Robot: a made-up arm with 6 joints.
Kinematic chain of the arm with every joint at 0, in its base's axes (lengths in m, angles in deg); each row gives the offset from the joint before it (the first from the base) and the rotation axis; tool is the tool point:
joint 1: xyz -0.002 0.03 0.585 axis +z
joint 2: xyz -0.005 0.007 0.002 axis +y
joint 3: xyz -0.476 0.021 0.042 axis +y
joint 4: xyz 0.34 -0.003 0.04 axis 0.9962 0 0.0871
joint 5: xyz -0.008 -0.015 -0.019 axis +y
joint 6: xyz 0.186 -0.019 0.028 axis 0.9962 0 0.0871
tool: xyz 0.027 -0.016 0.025
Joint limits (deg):
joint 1: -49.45..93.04
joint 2: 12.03..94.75
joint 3: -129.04..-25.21
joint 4: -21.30..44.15
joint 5: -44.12..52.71
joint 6: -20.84..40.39
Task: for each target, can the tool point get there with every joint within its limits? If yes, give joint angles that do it. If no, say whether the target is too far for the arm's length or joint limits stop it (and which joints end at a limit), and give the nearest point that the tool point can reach.
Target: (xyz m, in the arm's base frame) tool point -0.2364 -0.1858 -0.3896
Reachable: no: joint limits stop it (at a limit: joint 1, joint 2, joint 3) | nearest point 0.0772 -0.1330 0.5423 | short by 0.985 m
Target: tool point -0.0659 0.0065 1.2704
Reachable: yes | joints -13.49 28.97 -67.60 8.03 -13.46 12.94
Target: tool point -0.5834 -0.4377 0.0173
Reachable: no: joint limits stop it (at a limit: joint 1, joint 2, joint 3, joint 4, joint 5, joint 6) | nearest point 0.0285 -0.1547 0.5677 | short by 0.870 m
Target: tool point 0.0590 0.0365 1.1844
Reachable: yes | joints 21.34 30.98 -56.85 -14.08 -0.37 -6.89
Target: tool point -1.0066 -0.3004 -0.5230
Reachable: no: too far | nearest point -0.1155 0.1609 0.5566 | short by 1.474 m
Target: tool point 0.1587 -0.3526 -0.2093
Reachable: no: joint limits stop it (at a limit: joint 1, joint 2, joint 3) | nearest point 0.1474 -0.1728 0.5369 | short by 0.768 m
